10 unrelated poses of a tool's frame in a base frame.
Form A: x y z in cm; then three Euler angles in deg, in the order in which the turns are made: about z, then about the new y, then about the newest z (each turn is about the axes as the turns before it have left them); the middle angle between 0 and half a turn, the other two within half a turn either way.
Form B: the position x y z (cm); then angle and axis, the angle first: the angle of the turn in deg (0 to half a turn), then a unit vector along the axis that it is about. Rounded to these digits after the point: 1 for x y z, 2 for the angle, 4 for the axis.
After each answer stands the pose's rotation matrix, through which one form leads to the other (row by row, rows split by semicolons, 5 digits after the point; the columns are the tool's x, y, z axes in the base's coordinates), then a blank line. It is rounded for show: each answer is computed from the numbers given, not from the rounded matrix.
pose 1, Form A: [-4.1 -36.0 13.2 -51.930 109.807 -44.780]
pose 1, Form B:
[-4.1 -36.0 13.2 135.08 0.0552 0.8836 -0.4649]
-0.70285 0.41163 0.58014; -0.24499 0.62560 -0.74068; -0.66782 -0.66271 -0.33885

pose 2, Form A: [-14.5 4.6 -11.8 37.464 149.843 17.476]
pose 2, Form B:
[-14.5 4.6 -11.8 153.31 -0.1722 0.9773 0.1233]
-0.83729 -0.37409 0.39875; -0.26330 0.91504 0.30557; -0.47918 0.15087 -0.86465

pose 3, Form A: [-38.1 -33.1 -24.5 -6.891 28.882 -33.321]
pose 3, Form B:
[-38.1 -33.1 -24.5 49.16 -0.1371 0.5837 -0.8003]
0.66048 0.57778 0.47952; -0.63315 0.77186 -0.05795; -0.40360 -0.26533 0.87562

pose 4, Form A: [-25.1 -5.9 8.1 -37.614 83.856 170.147]
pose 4, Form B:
[-25.1 -5.9 8.1 145.15 0.6799 -0.1680 0.7138]
0.02091 -0.61584 0.78759; 0.19991 -0.76928 -0.60683; 0.97959 0.17014 0.10703

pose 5, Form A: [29.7 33.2 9.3 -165.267 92.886 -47.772]
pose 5, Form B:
[29.7 33.2 9.3 157.40 -0.6318 -0.3834 0.6737]
-0.15559 0.20698 -0.96589; 0.72474 -0.64050 -0.25399; -0.67123 -0.73954 -0.05035

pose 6, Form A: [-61.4 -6.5 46.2 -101.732 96.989 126.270]
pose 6, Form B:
[-61.4 -6.5 46.2 99.28 0.8978 -0.3997 0.1848]
0.77476 -0.59918 -0.20182; -0.23442 0.02424 -0.97183; 0.58720 0.80025 -0.12168

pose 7, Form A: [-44.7 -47.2 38.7 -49.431 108.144 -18.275]
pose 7, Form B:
[-44.7 -47.2 38.7 121.67 0.2490 0.8932 -0.3743]
-0.43051 0.65780 0.61803; 0.02068 0.69174 -0.72185; -0.90235 -0.29799 -0.31141

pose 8, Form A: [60.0 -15.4 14.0 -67.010 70.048 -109.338]
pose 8, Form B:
[60.0 -15.4 14.0 177.01 -0.2073 0.5354 -0.8188]
-0.91277 -0.17908 0.36713; -0.26451 -0.42574 -0.86532; 0.31126 -0.88695 0.34123

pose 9, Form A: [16.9 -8.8 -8.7 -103.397 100.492 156.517]
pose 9, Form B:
[16.9 -8.8 -8.7 110.22 0.7184 -0.6019 0.3486]
0.34894 -0.90903 -0.22782; -0.25480 0.14192 -0.95652; 0.90184 0.39181 -0.18210

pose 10, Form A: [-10.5 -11.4 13.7 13.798 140.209 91.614]
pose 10, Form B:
[-10.5 -11.4 13.7 156.20 0.6036 0.7478 0.2767]
-0.21739 0.75263 0.62152; 0.97592 0.15583 0.15264; 0.01803 0.63974 -0.76838

